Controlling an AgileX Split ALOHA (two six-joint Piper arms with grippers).
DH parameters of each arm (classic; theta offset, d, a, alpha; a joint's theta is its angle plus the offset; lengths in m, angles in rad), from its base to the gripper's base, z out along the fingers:
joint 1: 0 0.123 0 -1.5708
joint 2: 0.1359 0 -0.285 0
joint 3: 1.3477 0 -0.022 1.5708
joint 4: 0 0.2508 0 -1.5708
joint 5: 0 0 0.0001 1.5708
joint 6: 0 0.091 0 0
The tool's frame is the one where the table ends.
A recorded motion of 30 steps. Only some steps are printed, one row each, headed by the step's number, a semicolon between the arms.
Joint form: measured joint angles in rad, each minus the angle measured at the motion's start. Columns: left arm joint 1, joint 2, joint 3, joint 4, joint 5, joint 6; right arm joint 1, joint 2, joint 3, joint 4, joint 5, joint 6.
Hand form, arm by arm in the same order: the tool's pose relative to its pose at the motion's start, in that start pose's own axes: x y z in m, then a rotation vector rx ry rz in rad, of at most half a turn. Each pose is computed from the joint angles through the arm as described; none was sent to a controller.
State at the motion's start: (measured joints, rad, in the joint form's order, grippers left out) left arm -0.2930 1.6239 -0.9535 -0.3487 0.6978 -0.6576; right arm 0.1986 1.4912 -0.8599 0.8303 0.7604 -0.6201
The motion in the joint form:
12: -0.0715 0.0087 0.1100 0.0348 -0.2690 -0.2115; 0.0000 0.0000 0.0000 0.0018 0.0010 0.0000
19: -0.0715 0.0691 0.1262 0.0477 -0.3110 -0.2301; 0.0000 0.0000 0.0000 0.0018 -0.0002 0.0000
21: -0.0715 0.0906 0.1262 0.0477 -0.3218 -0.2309; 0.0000 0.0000 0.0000 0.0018 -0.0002 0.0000
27: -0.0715 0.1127 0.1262 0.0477 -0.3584 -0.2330; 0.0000 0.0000 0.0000 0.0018 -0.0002 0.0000
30: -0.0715 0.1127 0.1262 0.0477 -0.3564 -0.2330; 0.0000 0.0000 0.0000 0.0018 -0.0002 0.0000
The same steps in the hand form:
12: 0.0126 0.0028 0.0229 0.0750 -0.1193 -0.1372; 0.0000 0.0001 0.0000 -0.0016 0.0001 0.0013
19: 0.0106 0.0099 0.0425 0.0353 -0.1164 -0.1555; -0.0001 0.0001 0.0000 -0.0009 -0.0009 0.0013
21: 0.0097 0.0112 0.0487 0.0244 -0.1140 -0.1593; -0.0001 0.0001 0.0000 -0.0009 -0.0009 0.0013
27: 0.0071 0.0112 0.0548 0.0316 -0.1291 -0.1634; -0.0001 0.0001 0.0000 -0.0009 -0.0009 0.0013
30: 0.0072 0.0113 0.0548 0.0302 -0.1277 -0.1635; -0.0001 0.0001 0.0000 -0.0009 -0.0009 0.0013

